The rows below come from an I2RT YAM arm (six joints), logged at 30 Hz.
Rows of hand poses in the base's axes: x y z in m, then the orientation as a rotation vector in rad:
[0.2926 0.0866 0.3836 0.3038 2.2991 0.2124]
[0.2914 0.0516 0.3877 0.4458 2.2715 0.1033]
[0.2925 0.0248 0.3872 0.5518 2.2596 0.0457]
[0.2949 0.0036 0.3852 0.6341 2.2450 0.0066]
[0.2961 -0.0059 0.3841 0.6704 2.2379 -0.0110]
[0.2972 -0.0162 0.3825 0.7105 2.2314 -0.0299]
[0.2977 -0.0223 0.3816 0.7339 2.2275 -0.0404]
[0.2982 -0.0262 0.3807 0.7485 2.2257 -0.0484]
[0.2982 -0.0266 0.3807 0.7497 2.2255 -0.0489]
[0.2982 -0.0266 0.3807 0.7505 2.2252 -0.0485]
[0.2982 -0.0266 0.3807 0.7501 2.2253 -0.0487]
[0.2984 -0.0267 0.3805 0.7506 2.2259 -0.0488]
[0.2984 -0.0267 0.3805 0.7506 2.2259 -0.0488]
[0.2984 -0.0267 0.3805 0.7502 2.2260 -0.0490]
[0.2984 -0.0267 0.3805 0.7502 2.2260 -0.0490]
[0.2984 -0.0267 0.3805 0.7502 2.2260 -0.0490]
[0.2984 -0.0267 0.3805 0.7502 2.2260 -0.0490]
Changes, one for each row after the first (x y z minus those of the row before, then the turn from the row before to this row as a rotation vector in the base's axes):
[-0.0012 -0.0350 0.0041 -0.0331 0.0032 -0.1394]
[0.0011 -0.0268 -0.0005 -0.0057 0.0139 -0.0948]
[0.0024 -0.0212 -0.0020 -0.0005 0.0076 -0.0725]
[0.0012 -0.0095 -0.0011 -0.0004 0.0036 -0.0321]
[0.0011 -0.0103 -0.0016 0.0004 0.0056 -0.0350]
[0.0005 -0.0061 -0.0009 0.0007 0.0033 -0.0202]
[0.0005 -0.0039 -0.0009 -0.0004 0.0031 -0.0129]
[0.0000 -0.0004 0.0000 0.0001 0.0002 -0.0010]
[0.0000 0.0000 0.0000 0.0005 -0.0002 -0.0005]
[0.0000 0.0000 0.0000 -0.0003 0.0001 0.0002]
[0.0002 -0.0001 -0.0002 0.0003 0.0007 -0.0002]
[0.0000 0.0000 0.0000 0.0000 0.0000 0.0000]
[0.0000 0.0000 0.0000 -0.0003 0.0001 0.0002]
[0.0000 0.0000 0.0000 0.0000 0.0000 0.0000]
[0.0000 0.0000 0.0000 0.0000 0.0000 0.0000]
[0.0000 0.0000 0.0000 0.0000 0.0000 0.0000]

